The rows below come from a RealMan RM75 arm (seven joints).
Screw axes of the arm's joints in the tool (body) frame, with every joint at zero. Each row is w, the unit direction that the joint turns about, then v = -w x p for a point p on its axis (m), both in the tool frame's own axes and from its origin. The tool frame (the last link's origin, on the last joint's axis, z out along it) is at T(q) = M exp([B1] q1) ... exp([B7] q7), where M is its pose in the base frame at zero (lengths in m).
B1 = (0, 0, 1, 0, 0, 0)
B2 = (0, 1, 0, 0.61, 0, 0)
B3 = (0, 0, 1, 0, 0, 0)
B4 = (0, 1, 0, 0.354, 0, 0)
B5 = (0, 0, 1, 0, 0, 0)
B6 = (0, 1, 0, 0.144, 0, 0)
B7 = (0, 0, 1, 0, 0, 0)
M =
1 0 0 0
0 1 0 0
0 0 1 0.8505
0 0 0 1
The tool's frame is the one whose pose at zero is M.
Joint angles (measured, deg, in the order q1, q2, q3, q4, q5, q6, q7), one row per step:
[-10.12 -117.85 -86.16 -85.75 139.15 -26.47 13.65]
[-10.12 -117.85 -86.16 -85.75 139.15 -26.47 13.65]
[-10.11 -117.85 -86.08 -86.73 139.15 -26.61 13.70]
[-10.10 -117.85 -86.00 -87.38 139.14 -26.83 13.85]
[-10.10 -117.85 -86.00 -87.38 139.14 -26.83 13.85]
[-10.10 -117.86 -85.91 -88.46 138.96 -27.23 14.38]
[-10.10 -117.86 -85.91 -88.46 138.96 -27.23 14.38]
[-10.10 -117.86 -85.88 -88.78 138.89 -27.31 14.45]
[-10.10 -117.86 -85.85 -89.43 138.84 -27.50 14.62]
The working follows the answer.
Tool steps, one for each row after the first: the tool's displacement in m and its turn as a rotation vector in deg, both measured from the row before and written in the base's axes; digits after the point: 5 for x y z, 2 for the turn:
[0.00000 0.00000 0.00000 0.00 0.00 0.00]
[0.00523 -0.00003 0.00192 0.24 -0.07 -0.87]
[0.00339 -0.00027 0.00088 0.01 0.08 -0.59]
[0.00000 0.00000 0.00000 0.00 0.00 0.00]
[0.00579 -0.00050 0.00151 0.00 0.20 -1.10]
[0.00000 0.00000 0.00000 0.00 0.00 0.00]
[0.00177 -0.00013 0.00052 0.03 -0.04 -0.30]
[0.00339 -0.00026 0.00119 0.08 0.04 -0.60]

Tool pose at each row, in the base's axes (x y z in m, rotation vector in deg; rounded; the steps above come from the unrounded poses):
[-0.19914 0.37158 0.02972 -108.77 -55.62 -29.23]
[-0.19914 0.37158 0.02972 -108.77 -55.62 -29.23]
[-0.19392 0.37155 0.03164 -109.04 -54.78 -29.89]
[-0.19053 0.37128 0.03252 -109.37 -54.19 -30.17]
[-0.19053 0.37128 0.03252 -109.37 -54.19 -30.17]
[-0.18474 0.37078 0.03403 -110.01 -53.06 -30.61]
[-0.18474 0.37078 0.03403 -110.01 -53.06 -30.61]
[-0.18297 0.37065 0.03455 -110.14 -52.79 -30.83]
[-0.17958 0.37040 0.03574 -110.41 -52.18 -31.17]

